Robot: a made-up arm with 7 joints.
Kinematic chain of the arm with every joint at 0, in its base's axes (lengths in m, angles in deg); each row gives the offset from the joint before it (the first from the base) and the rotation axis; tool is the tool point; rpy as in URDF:
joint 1: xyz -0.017 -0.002 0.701 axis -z
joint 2: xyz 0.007 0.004 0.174 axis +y
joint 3: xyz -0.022 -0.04 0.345 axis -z
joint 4: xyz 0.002 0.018 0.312 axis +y
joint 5: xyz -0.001 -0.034 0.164 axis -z
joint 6: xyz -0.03 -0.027 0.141 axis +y
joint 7: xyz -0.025 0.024 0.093 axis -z
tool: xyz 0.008 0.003 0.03 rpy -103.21 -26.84 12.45
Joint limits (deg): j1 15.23..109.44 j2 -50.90..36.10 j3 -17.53..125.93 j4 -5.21..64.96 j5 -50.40..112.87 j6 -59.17..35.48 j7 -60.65..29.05
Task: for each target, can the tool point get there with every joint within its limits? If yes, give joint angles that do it. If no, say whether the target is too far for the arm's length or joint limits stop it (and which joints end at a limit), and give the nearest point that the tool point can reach.
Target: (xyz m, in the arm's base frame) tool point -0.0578 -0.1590 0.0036
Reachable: no: joint limits stop it (at a limit: joint 2, joint 4, joint 5, joint 6, joint 7) | nearest point -0.1989 -0.7020 1.2793 | short by 1.394 m
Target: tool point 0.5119 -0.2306 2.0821
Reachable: no: too far | nearest point 0.4160 -0.1915 1.8619 | short by 0.243 m
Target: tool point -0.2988 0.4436 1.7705
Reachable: yes | joints 79.28 -35.11 70.42 36.46 54.34 -29.14 -5.44
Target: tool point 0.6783 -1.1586 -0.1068
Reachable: no: too far | nearest point 0.3784 -0.6597 1.2878 | short by 1.511 m
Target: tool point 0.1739 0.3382 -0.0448
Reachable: no: joint limits stop it (at a limit: joint 1, joint 2, joint 3, joint 4, joint 6, joint 7) | nearest point -0.0623 0.8603 1.1737 | short by 1.347 m
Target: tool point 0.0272 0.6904 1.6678
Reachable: yes | joints 99.10 -43.62 75.26 20.90 35.47 -40.69 8.99
